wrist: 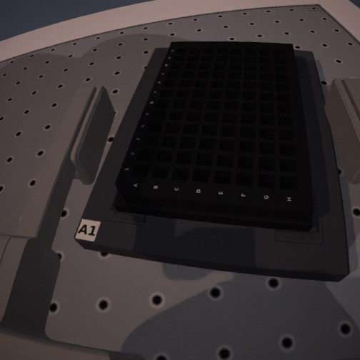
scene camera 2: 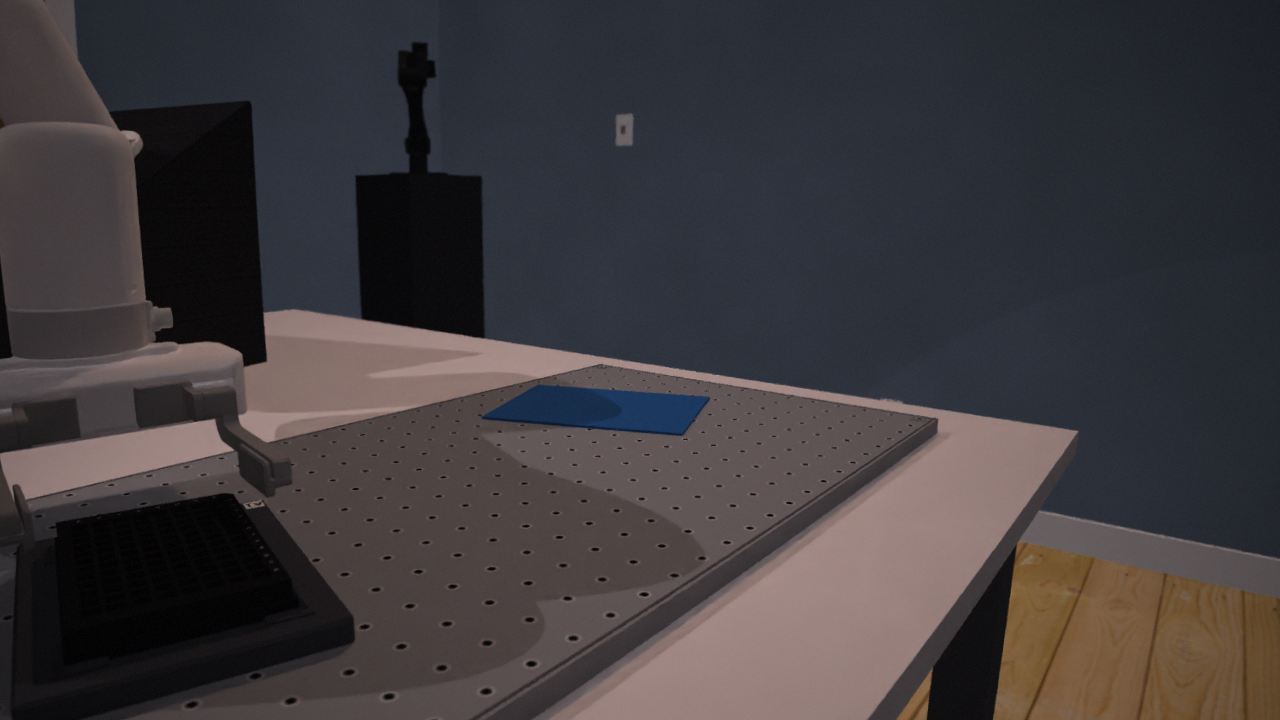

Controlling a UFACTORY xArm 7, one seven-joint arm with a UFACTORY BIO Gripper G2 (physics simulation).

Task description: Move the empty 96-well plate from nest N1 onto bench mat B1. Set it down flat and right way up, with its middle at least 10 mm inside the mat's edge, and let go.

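Frame: origin at the arm's base, x ahead, y left, z up, level; millimetres.
Seen in the pictures: hand, tool point: (scene camera 2: 146, 491).
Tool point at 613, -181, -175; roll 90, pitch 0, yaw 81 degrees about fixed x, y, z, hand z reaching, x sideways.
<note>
Pixels of each thing's middle, then the offset from my tool point to it, as dx, dy, dz. "spot": a spot on its surface instead. Level surfaces: height alone.
- black 96-well plate, body centre: (scene camera 2: 165, 563) +36, -8, -23
- dark nest, surface spot: (scene camera 2: 317, 617) spot: +119, +19, -30
- blue bench mat, surface height: dz -40
- grey perforated board, surface height: dz -42
- white table, surface height: dz -55
The black 96-well plate (scene camera 2: 170, 564) (wrist: 220, 120) sits right way up in the dark nest (scene camera 2: 317, 617) (wrist: 200, 250), with its lettered edge toward the nest's A1 label in the wrist view. My gripper (scene camera 2: 143, 494) (wrist: 220, 132) is open, with nothing held. In the wrist view one finger is left of the plate and the other right of it, with a gap on both sides. The fingertips' exact height against the plate is hard to tell. The blue bench mat (scene camera 2: 644, 413) lies flat, beyond the nest and to its right in the scene view.
The nest and mat are on a grey perforated board (scene camera 2: 554, 501) (wrist: 90, 280) with a raised edge above the white table (scene camera 2: 805, 555). A black panel (scene camera 2: 201, 232) stands behind my arm. Another dark arm (scene camera 2: 416, 116) stands on a black pedestal (scene camera 2: 420, 250) at the back.
</note>
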